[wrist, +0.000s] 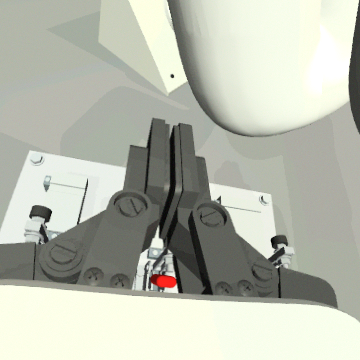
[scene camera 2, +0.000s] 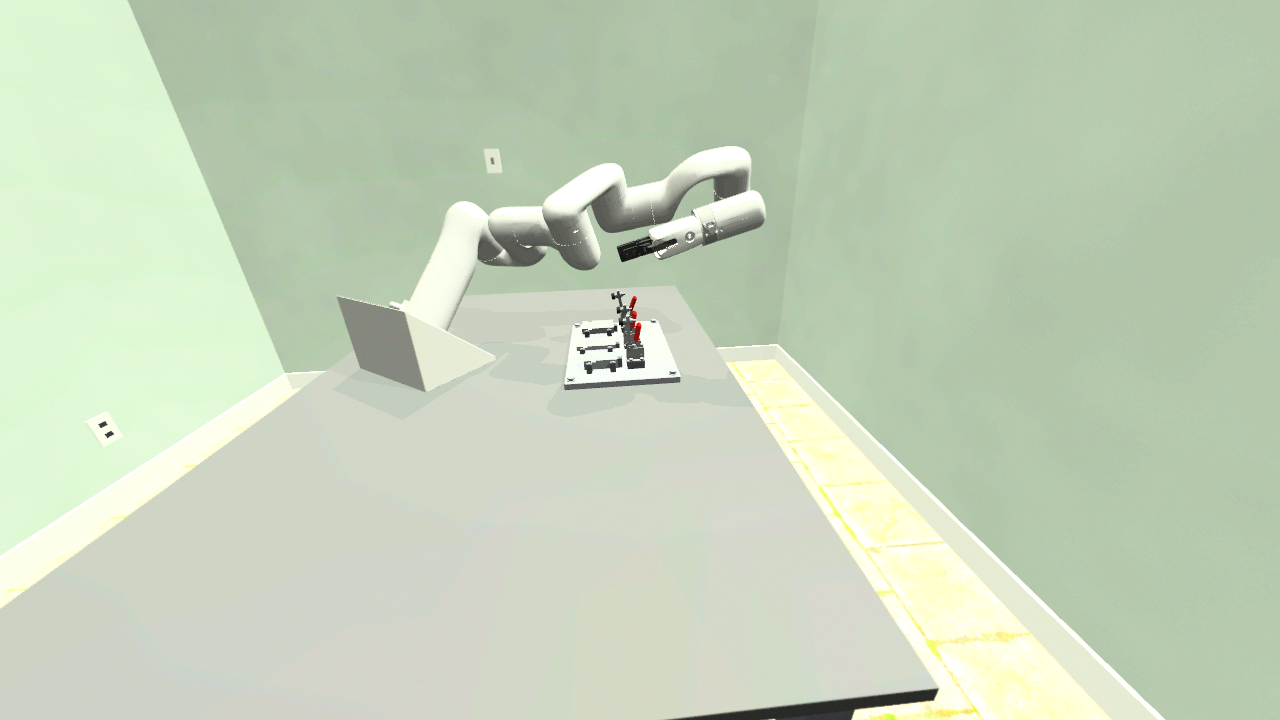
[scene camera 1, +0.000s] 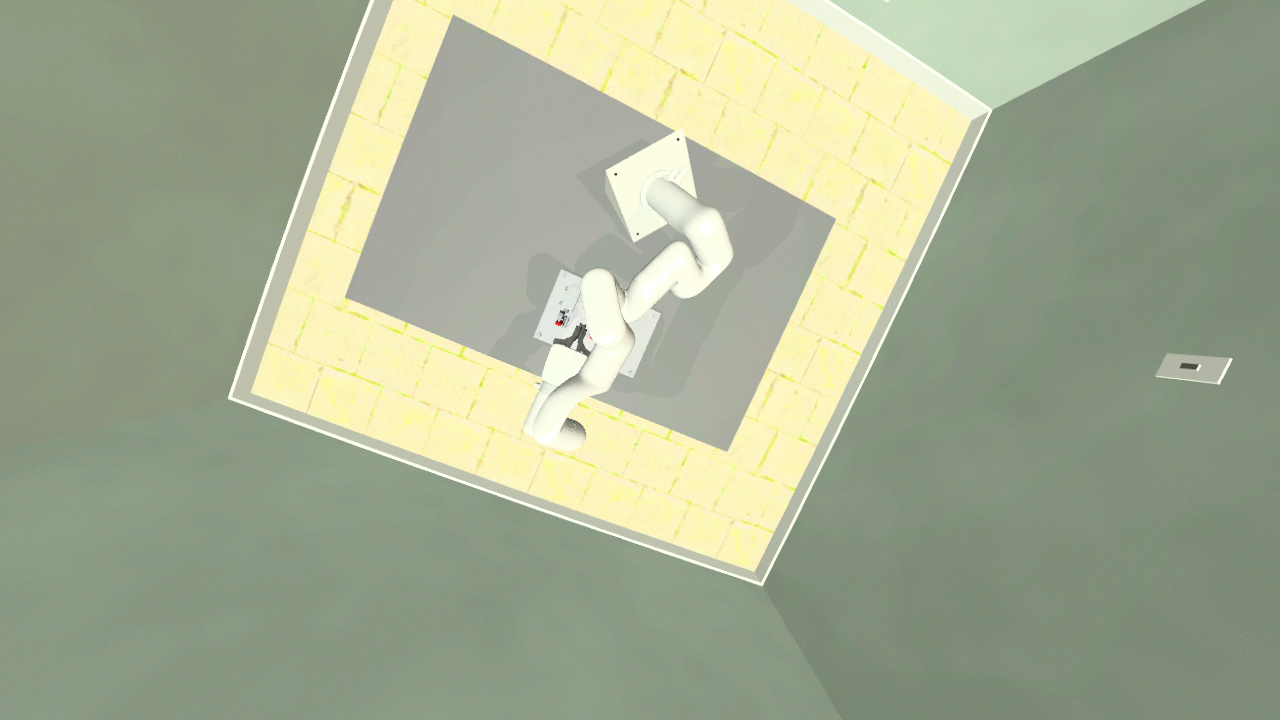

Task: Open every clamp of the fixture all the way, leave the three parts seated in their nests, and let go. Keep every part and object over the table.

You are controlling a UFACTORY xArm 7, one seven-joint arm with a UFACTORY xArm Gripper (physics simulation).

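Seen in the pictures: gripper, fingertip midpoint: [wrist: 164, 147] [scene camera 2: 618, 254] [scene camera 1: 583, 325]; arm's base, link origin: [scene camera 2: 422, 328] [scene camera 1: 658, 192].
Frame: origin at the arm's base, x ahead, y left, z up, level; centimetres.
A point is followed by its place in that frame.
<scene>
The fixture plate [scene camera 1: 551, 295] @[x 44.0, y -9.2, z -6.7 cm] [scene camera 2: 660, 368] @[x 53.8, y -3.2, z -6.7 cm] [wrist: 17, 210] @[x 43.4, y -8.4, z -6.7 cm] lies on the table. Its three clamps have red handles, which stand roughly upright in scene view 2: near handle [scene camera 2: 637, 332] @[x 49.1, y -2.7, z 1.1 cm], middle handle [scene camera 2: 633, 315] @[x 46.9, y 8.2, z 1.1 cm] [wrist: 163, 280] @[x 47.1, y 8.7, z 1.7 cm] and far handle [scene camera 2: 633, 302] @[x 45.4, y 19.1, z 0.9 cm]. Black-tipped clamp arms [wrist: 40, 212] [wrist: 280, 241] stand raised at both sides in the wrist view; how far each is open I cannot tell. A left part [wrist: 67, 200] @[x 41.0, y -3.0, z -4.1 cm] and a right part [wrist: 240, 215] @[x 34.8, y 17.4, z -4.6 cm] lie in their nests; the middle one is hidden there. My gripper [scene camera 1: 581, 327] @[x 44.7, y 4.7, z 15.5 cm] [scene camera 2: 622, 251] @[x 44.7, y 4.7, z 15.5 cm] [wrist: 164, 147] @[x 44.7, y 4.7, z 15.5 cm] is shut, empty, above the fixture.
The grey table [scene camera 1: 447, 179] @[x 33.5, y -54.2, z -8.3 cm] [scene camera 2: 447, 537] @[x 31.5, y -48.9, z -8.2 cm] carries the arm's wedge-shaped base [scene camera 1: 626, 192] @[x 7.0, y -7.2, z 3.3 cm] [scene camera 2: 447, 353] @[x 10.1, y -8.3, z -2.2 cm] [wrist: 137, 40] @[x 11.4, y -5.6, z -2.3 cm] behind the fixture. A white arm link [scene camera 1: 604, 308] @[x 38.2, y 6.7, z 30.6 cm] [scene camera 2: 572, 223] @[x 36.8, y -0.4, z 22.4 cm] [wrist: 250, 65] @[x 39.6, y 7.2, z 17.8 cm] hangs over the fixture area, close to the gripper. The table's front edge runs near the plate.
</scene>
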